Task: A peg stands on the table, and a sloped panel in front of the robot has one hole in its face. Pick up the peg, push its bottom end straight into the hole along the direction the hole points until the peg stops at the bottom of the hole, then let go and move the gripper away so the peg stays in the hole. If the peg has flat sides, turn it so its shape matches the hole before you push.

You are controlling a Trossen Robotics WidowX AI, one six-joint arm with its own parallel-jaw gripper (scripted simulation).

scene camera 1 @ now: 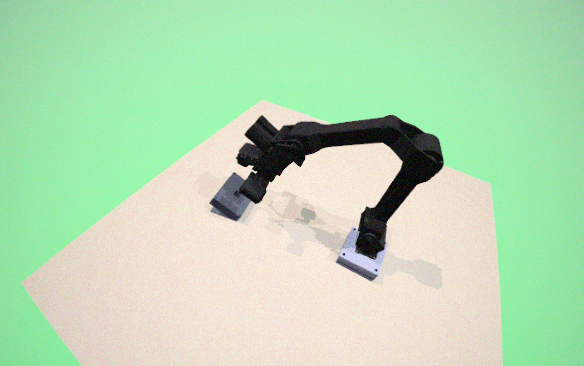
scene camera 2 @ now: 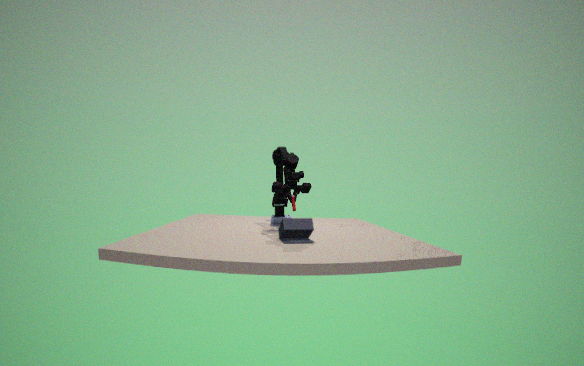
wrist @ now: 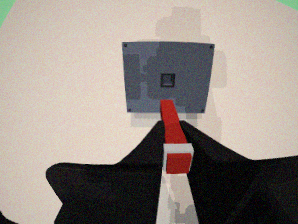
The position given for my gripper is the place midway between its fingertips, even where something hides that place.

Observation:
My gripper (scene camera 1: 252, 184) holds a red peg (wrist: 177, 156). I also see a sloped panel (scene camera 1: 227, 203).
My gripper shows as well in the wrist view (wrist: 170, 125). The sloped panel also shows in the wrist view (wrist: 143, 61). Scene camera 1 misses the red peg, which is hidden by my gripper.

